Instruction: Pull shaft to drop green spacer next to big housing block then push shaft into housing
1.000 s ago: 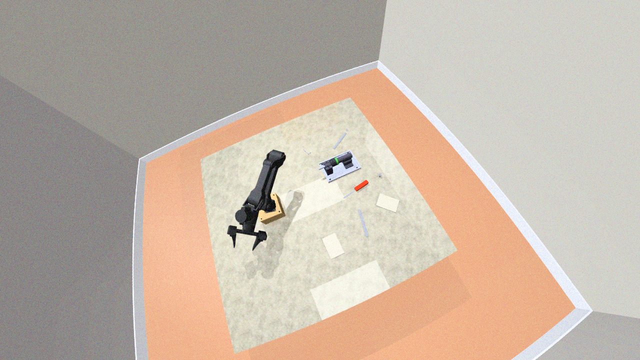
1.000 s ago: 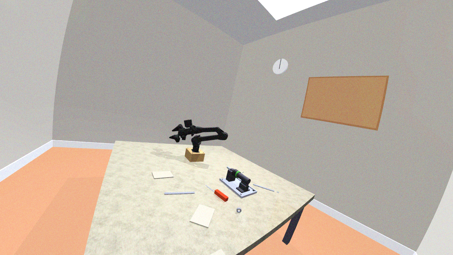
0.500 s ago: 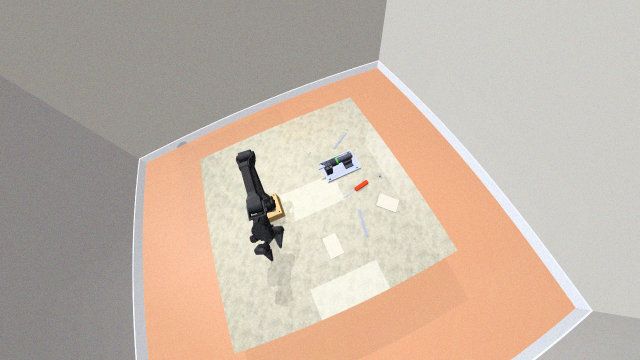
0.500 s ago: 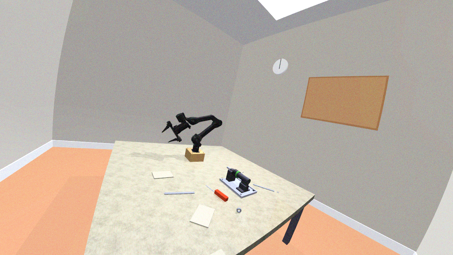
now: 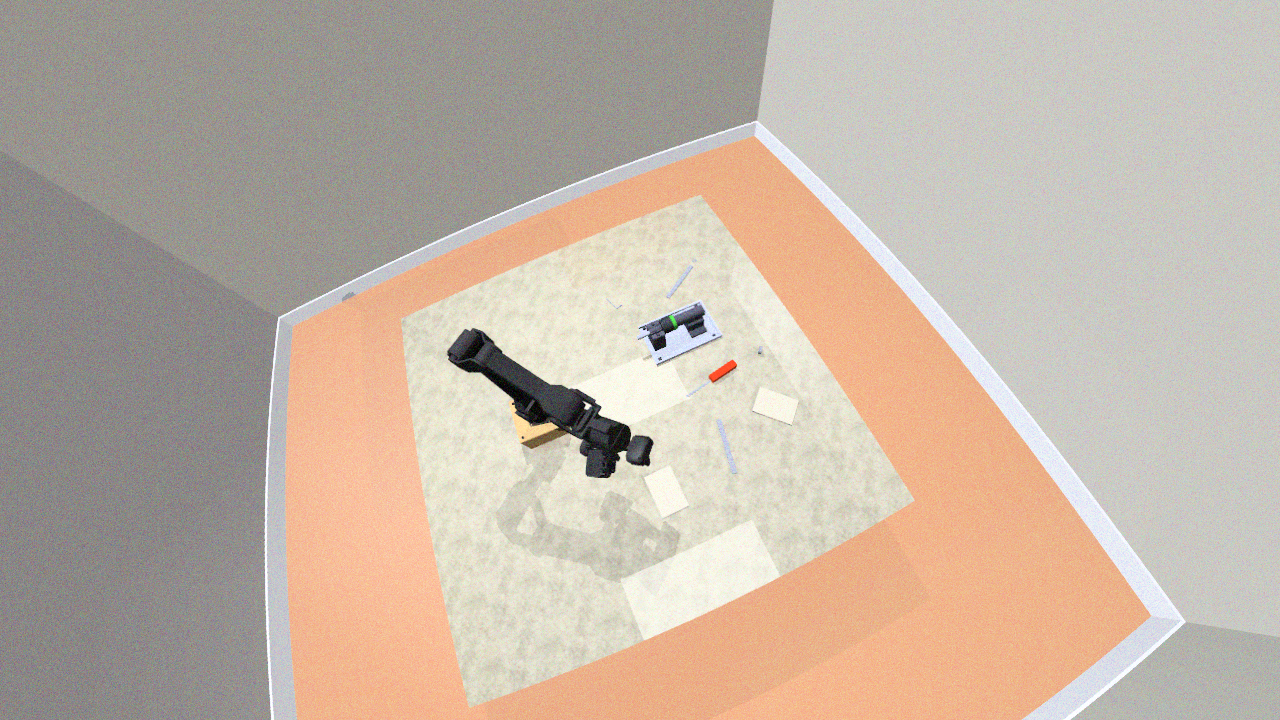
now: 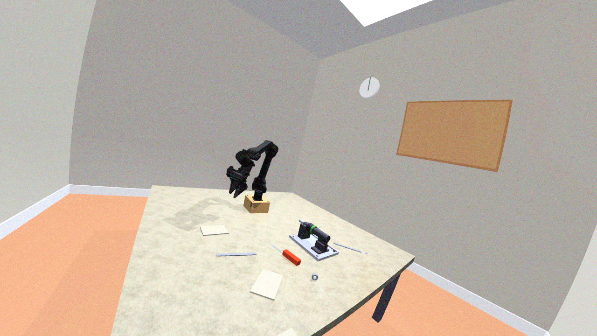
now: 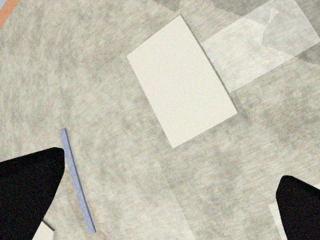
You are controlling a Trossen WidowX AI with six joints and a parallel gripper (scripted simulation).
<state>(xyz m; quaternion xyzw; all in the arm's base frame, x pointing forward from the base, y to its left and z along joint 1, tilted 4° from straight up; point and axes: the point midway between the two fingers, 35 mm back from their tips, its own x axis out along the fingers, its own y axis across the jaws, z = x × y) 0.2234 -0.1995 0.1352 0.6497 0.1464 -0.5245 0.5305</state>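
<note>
Now: the grey shaft 390 mm to the left of my gripper tip, 180 mm ahead of it and 90 mm below it. From my gripper tip the other things lie so: fixture: 400 mm to the left, 230 mm ahead, 120 mm below; green spacer: 400 mm to the left, 200 mm ahead, 90 mm below.
</note>
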